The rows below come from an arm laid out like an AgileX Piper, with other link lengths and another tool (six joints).
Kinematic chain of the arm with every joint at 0, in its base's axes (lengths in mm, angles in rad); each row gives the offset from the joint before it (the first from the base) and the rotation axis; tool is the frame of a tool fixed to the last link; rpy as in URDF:
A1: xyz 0 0 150.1 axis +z
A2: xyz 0 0 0 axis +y
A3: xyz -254.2 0 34.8 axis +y
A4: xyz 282.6 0 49.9 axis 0.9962 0 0.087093
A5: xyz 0 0 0 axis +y
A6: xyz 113.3 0 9.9 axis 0.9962 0 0.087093
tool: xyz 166.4 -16 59.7 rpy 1.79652 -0.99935 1.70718
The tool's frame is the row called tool.
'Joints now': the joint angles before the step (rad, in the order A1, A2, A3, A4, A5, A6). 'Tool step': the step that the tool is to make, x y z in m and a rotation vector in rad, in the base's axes. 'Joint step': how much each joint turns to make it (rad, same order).
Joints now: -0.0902 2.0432 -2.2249 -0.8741 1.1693 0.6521
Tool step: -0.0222 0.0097 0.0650 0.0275 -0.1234 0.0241
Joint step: 0.0007 -0.0914 -0.0621 0.0569 0.0152 -0.0333
